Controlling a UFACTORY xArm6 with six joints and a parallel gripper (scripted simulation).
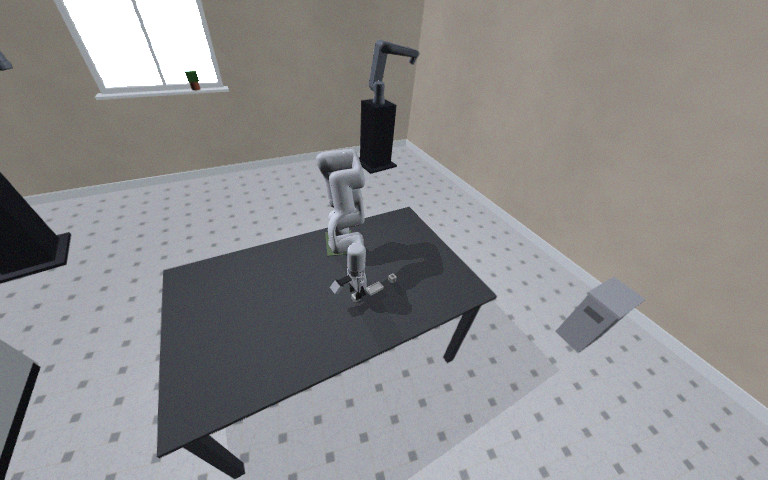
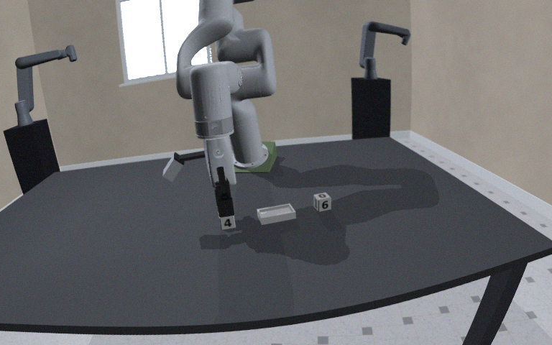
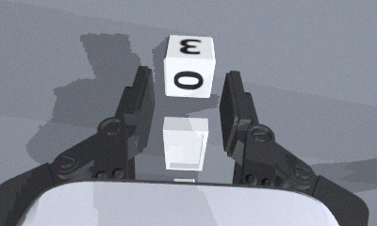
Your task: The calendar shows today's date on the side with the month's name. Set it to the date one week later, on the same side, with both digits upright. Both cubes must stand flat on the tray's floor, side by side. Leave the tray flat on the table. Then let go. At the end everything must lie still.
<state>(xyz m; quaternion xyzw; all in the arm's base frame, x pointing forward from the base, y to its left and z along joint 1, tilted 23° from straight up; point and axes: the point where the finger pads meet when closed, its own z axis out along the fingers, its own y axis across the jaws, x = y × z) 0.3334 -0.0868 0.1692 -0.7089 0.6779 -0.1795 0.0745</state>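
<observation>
Now: hand 110 mm to the right of the white calendar tray and 50 mm above it.
</observation>
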